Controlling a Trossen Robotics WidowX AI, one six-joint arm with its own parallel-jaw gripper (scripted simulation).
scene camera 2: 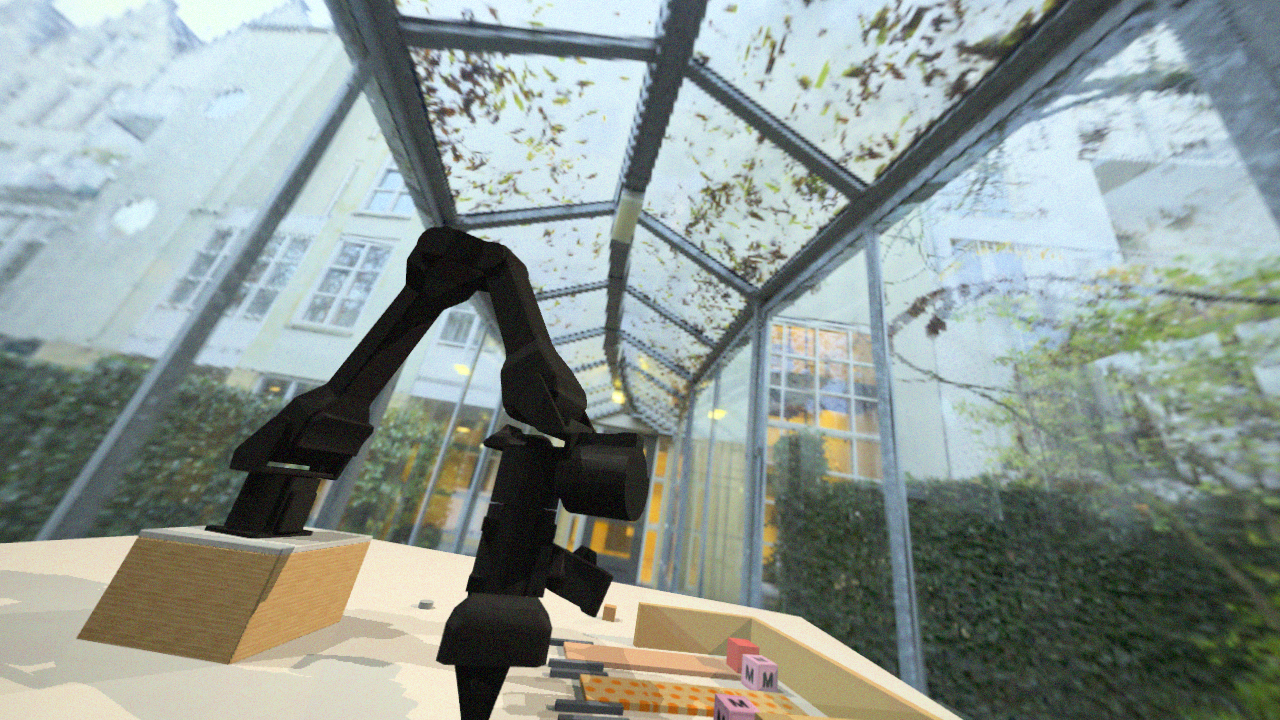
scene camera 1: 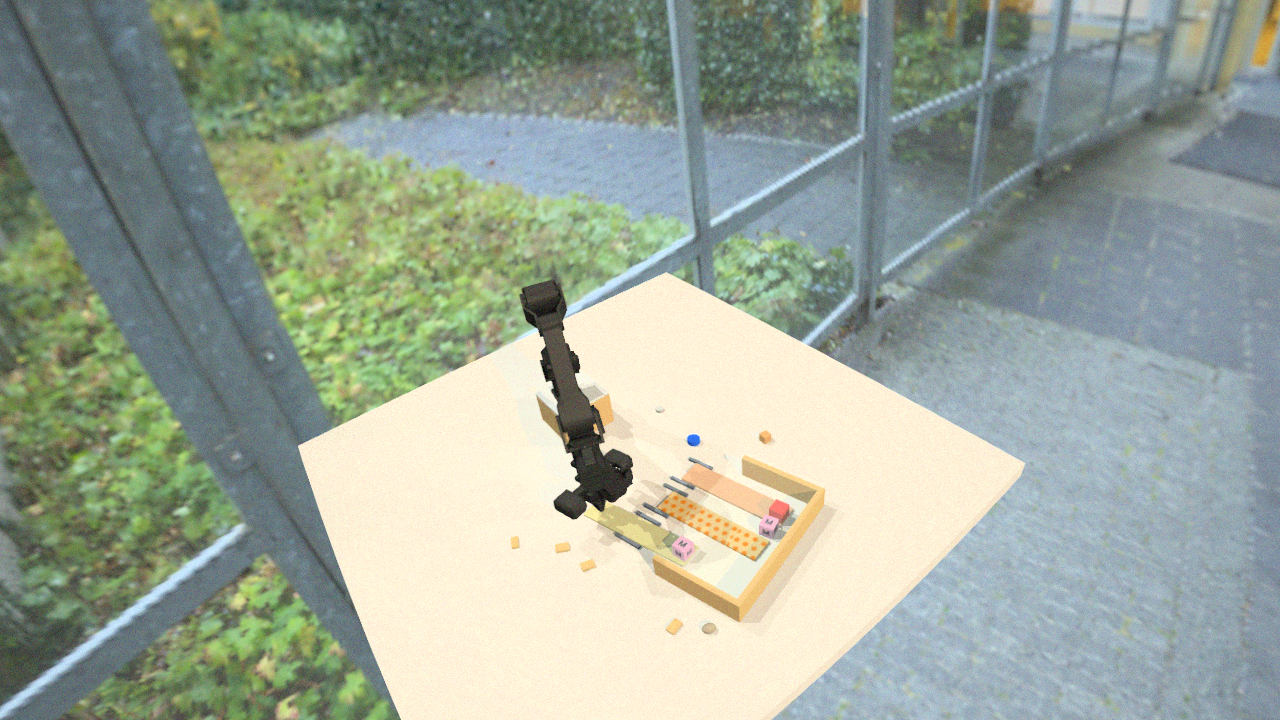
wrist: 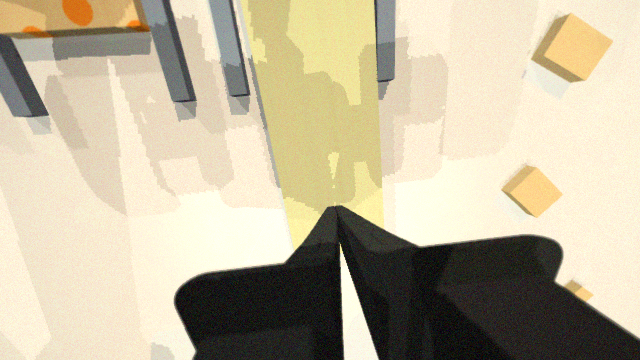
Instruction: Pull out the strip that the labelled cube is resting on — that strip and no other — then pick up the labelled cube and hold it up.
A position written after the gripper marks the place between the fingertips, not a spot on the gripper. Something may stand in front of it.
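Note:
Gripper (scene camera 1: 601,510) visible; the gripper (wrist: 334,213) is visible from the wrist as well.

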